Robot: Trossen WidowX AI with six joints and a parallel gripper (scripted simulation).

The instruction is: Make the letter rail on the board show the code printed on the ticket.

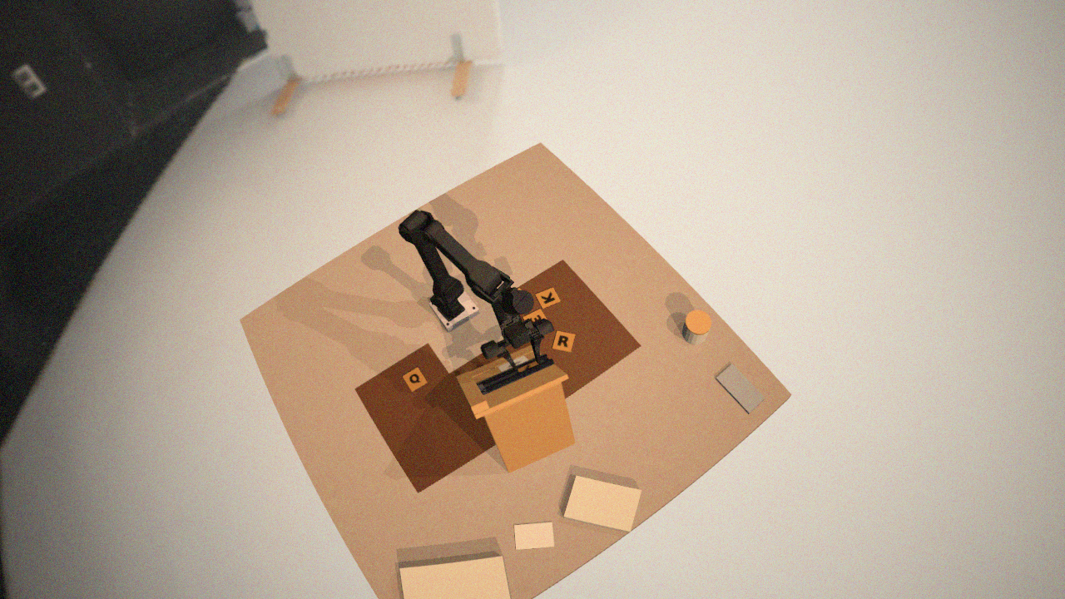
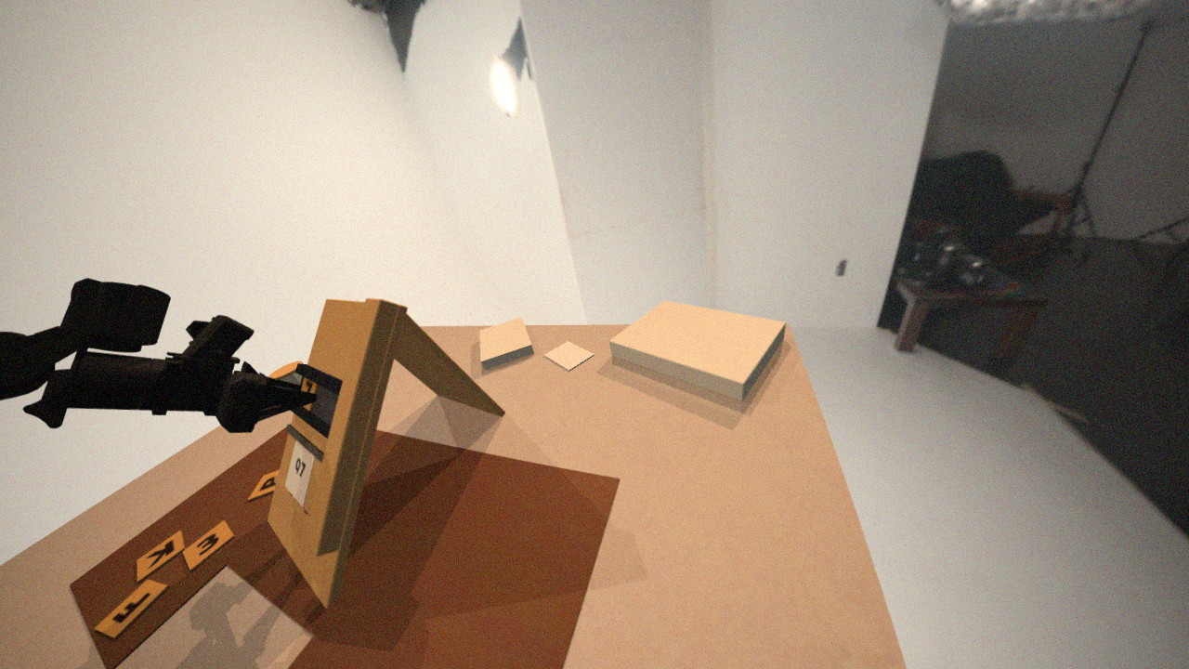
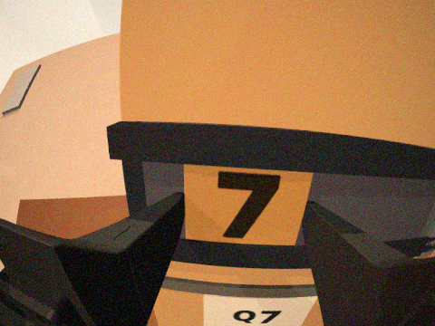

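My gripper tip is 8 cm above the white ticket and 7 cm past it. Also, from my gripper tip: large box (55 cm to the right, 34 cm ahead, 14 cm below); then small card (32 cm ahead, 27 cm to the right, 16 cm below); then grey block (44 cm to the left, 41 cm ahead, 16 cm below).
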